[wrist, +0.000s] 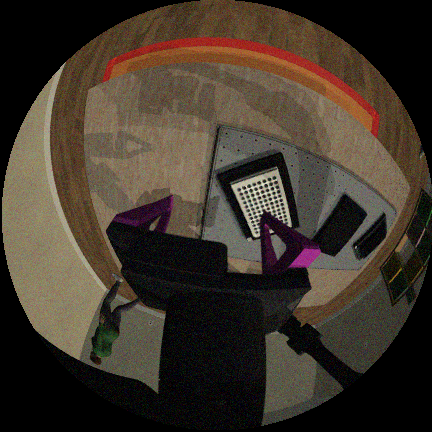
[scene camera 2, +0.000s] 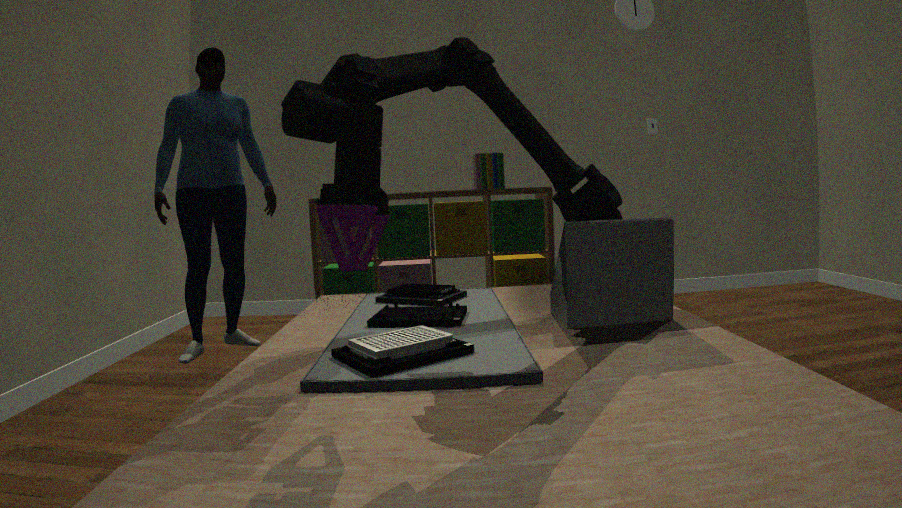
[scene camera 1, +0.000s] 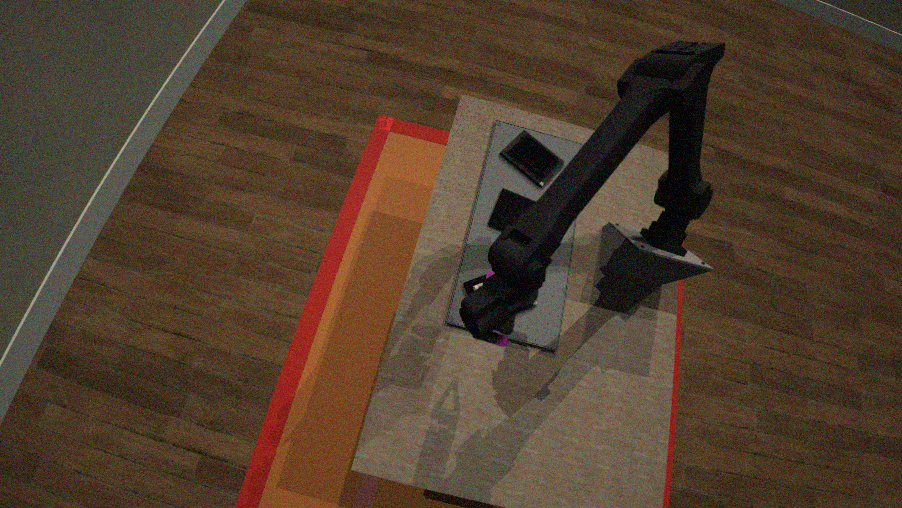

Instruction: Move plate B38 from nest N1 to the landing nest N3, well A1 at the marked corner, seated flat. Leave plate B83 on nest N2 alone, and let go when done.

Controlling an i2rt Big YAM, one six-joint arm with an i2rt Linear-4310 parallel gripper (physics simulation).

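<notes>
A white well plate [scene camera 1: 477,286] [scene camera 2: 400,340] [wrist: 254,200] sits on the black nest [scene camera 2: 378,368] [wrist: 288,182] at the near end of the grey board [scene camera 1: 549,315] [scene camera 2: 498,356] [wrist: 229,142]. A middle black nest [scene camera 1: 510,208] [scene camera 2: 416,316] [wrist: 341,225] and a far black nest [scene camera 1: 532,157] [scene camera 2: 421,294] [wrist: 371,237] stand behind it. Labels cannot be read, and no dark plate is clearly distinguishable. My gripper [scene camera 1: 496,307] [scene camera 2: 354,268] [wrist: 218,207] is open and empty, high above the board's near end. One finger overlaps the white plate in the wrist view; the arm hides part of it in scene camera 1.
The grey base block [scene camera 1: 650,277] [scene camera 2: 618,271] stands right of the board on the wooden table [scene camera 1: 568,410] [scene camera 2: 725,416]. A red-edged orange surface [scene camera 1: 315,309] [wrist: 215,44] runs beside the table. A person [scene camera 2: 210,138] and a shelf unit [scene camera 2: 431,227] are in the background.
</notes>
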